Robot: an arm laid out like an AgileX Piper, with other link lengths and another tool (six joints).
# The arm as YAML. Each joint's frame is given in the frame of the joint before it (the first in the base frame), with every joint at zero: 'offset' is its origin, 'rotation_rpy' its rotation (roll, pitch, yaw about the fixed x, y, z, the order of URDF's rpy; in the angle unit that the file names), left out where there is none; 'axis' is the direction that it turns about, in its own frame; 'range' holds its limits. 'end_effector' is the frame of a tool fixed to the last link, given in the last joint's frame.
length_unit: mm
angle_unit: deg
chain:
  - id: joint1
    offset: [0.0, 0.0, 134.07]
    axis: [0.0, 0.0, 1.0]
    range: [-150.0, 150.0]
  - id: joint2
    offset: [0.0, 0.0, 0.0]
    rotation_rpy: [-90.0, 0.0, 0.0]
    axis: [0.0, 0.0, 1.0]
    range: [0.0, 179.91]
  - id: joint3
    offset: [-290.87, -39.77, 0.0]
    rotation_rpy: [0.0, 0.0, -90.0]
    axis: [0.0, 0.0, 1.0]
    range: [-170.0, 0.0]
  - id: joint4
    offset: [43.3, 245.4, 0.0]
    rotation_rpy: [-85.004, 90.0, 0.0]
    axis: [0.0, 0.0, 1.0]
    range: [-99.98, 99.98]
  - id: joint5
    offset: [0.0, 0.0, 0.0]
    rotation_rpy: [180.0, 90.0, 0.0]
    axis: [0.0, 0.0, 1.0]
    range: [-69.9, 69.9]
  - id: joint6
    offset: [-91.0, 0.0, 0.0]
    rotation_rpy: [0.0, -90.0, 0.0]
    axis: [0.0, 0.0, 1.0]
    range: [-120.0, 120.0]
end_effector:
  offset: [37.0, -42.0, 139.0]
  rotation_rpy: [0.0, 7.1, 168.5]
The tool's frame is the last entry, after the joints.
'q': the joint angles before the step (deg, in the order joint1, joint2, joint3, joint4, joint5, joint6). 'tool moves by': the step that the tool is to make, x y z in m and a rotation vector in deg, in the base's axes. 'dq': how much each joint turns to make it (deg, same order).
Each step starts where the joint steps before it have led.
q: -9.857 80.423 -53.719 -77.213 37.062 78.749
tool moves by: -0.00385 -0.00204 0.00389 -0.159 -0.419 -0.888
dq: 0.001 -0.722 0.086 0.244 0.881 0.002
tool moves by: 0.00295 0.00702 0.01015 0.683 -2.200 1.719
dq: 0.000 -1.587 0.001 0.388 -2.030 0.001
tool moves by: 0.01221 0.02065 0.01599 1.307 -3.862 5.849
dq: 0.000 -2.114 0.001 0.001 -6.337 -0.002
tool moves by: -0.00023 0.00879 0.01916 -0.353 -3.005 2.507
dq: 0.000 -2.669 0.043 -0.198 -2.480 -0.381
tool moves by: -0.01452 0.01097 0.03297 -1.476 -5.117 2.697
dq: 0.000 -6.369 1.580 -1.019 -2.560 -0.136
